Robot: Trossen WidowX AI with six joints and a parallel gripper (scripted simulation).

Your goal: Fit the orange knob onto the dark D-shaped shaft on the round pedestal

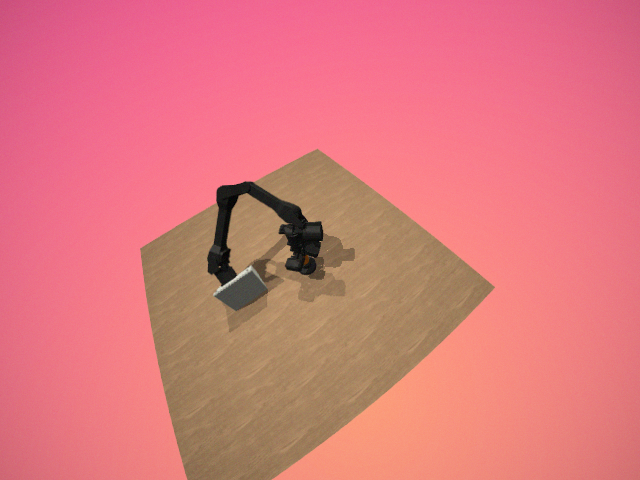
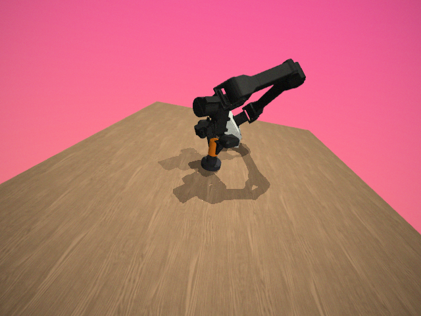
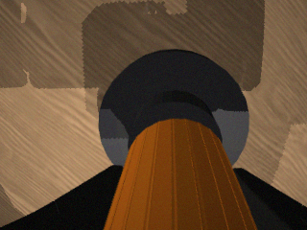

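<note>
Right now the dark round pedestal is 40 mm below my gripper tip. The rest, counted from my gripper tip: orange knob 20 mm above.
</note>
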